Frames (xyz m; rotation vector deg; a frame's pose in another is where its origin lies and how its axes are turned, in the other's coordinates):
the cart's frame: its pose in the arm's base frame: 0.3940 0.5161 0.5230 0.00 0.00 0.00
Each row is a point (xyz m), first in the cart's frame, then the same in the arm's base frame.
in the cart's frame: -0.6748 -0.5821 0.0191
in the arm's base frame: -0.2808 -0.0660 0.5421
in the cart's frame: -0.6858 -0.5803 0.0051
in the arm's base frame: -0.2918 -0.0642 0.5281
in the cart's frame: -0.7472 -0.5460 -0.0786
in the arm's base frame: -0.3532 -0.0299 0.4444
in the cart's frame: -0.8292 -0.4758 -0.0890
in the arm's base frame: -0.4352 0.0403 0.4340
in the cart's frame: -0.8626 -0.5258 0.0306
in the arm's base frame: -0.4686 -0.0097 0.5536
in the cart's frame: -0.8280 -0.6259 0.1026
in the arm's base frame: -0.4340 -0.1098 0.6256
